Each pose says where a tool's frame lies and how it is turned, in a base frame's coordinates. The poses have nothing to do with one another.
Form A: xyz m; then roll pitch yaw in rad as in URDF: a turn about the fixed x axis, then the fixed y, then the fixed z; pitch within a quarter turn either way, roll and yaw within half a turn.
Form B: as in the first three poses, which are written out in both.
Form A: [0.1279 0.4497 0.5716 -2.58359 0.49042 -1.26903]
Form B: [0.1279 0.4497 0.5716 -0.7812 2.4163 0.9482]
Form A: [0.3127 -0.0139 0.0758 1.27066 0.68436 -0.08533]
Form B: [0.3127 -0.0139 0.0758 0.8639 1.3397 -1.4629]
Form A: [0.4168 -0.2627 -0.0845 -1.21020 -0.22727 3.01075]
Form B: [0.4168 -0.2627 -0.0845 -1.8131 1.2199 -1.6169]
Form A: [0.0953 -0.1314 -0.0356 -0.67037 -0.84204 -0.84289]
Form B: [0.0953 -0.1314 -0.0356 -2.6352 1.0218 1.4829]
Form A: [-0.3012 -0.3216 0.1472 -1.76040 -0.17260 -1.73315]
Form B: [-0.3012 -0.3216 0.1472 -1.7465 1.7575 -0.1953]
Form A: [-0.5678 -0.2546 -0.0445 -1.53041 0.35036 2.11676]
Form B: [-0.5678 -0.2546 -0.0445 -1.2202 1.5329 -2.6095]
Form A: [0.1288 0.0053 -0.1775 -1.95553 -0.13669 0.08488]
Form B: [0.1288 0.0053 -0.1775 -1.7181 1.9518 1.6006]
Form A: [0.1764 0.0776 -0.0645 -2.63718 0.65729 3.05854]
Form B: [0.1764 0.0776 -0.0645 -0.5595 2.3365 -0.8178]
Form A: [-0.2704 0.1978 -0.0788 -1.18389 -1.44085 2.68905]
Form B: [-0.2704 0.1978 -0.0788 -3.0212 1.5219 -1.6394]
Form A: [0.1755 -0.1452 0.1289 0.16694 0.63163 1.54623]
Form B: [0.1755 -0.1452 0.1289 0.2233 0.6504 1.2682]
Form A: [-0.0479 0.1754 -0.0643 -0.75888 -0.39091 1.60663]
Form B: [-0.0479 0.1754 -0.0643 -2.1104 0.8354 -2.7237]
